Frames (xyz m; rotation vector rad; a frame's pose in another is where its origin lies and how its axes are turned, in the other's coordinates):
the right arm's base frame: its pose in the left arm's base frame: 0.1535 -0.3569 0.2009 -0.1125 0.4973 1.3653
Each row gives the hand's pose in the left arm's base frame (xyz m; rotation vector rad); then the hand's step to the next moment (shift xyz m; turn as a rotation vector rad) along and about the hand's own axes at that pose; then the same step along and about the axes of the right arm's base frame.
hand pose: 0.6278 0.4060 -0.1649 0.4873 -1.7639 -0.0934
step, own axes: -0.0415 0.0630 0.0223 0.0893 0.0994 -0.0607
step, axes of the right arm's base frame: 0.0677 0.0398 -0.0050 0.0124 0.0270 0.1437
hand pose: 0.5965 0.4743 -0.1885 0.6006 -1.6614 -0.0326
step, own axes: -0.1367 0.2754 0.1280 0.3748 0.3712 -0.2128
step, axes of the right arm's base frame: 0.2247 0.2454 -0.0141 0.0115 0.1182 0.5563
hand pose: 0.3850 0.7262 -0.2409 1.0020 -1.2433 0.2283
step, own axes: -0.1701 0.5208 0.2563 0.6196 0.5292 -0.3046
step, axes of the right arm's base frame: 0.0446 0.6032 0.0058 -0.0363 0.1472 0.8566
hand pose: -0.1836 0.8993 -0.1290 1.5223 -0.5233 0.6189
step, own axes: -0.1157 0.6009 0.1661 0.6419 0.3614 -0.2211
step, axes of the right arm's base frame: -0.3866 0.4859 0.1286 -0.0434 -0.0191 0.7676
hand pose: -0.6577 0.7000 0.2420 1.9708 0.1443 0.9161
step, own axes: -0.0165 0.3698 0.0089 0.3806 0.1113 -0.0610
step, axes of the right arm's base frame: -0.3258 0.1041 0.1419 0.0319 -0.0987 0.3876
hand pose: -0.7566 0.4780 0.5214 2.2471 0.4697 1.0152
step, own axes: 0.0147 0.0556 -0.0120 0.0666 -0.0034 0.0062
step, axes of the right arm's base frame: -0.0462 0.0007 0.0363 0.0260 -0.0309 0.0535
